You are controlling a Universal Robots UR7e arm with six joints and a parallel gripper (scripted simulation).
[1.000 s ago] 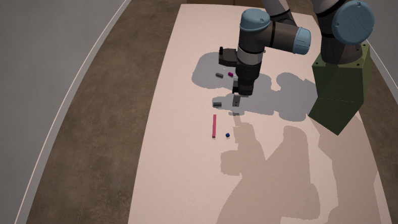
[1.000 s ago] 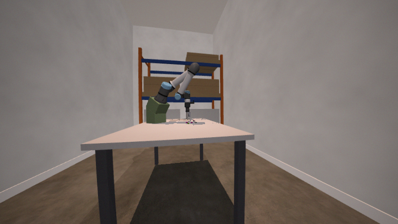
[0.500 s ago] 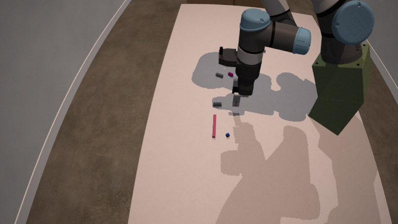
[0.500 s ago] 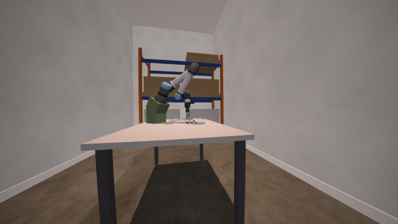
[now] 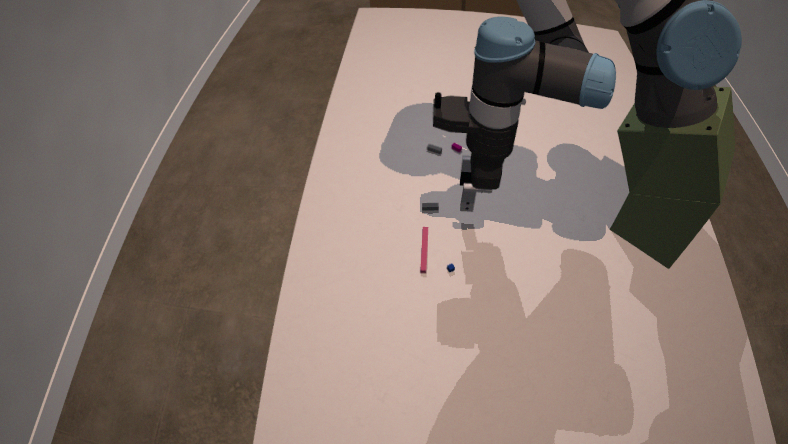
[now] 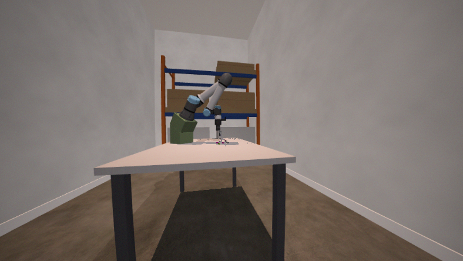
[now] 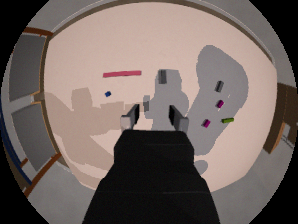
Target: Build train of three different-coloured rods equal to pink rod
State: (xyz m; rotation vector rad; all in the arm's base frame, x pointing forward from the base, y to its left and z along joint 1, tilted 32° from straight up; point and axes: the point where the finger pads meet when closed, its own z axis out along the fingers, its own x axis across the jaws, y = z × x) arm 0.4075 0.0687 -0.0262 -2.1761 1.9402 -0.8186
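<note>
The blue rod lies 20 mm ahead of my hand, 110 mm to the left of it and 70 mm below it. The rest, counted from my hand: lime rod: 30 mm behind, 230 mm to the right, 70 mm below; then pink rod: 70 mm ahead, 80 mm to the left, 70 mm below; then magenta rod: 40 mm behind, 150 mm to the right, 70 mm below.
</note>
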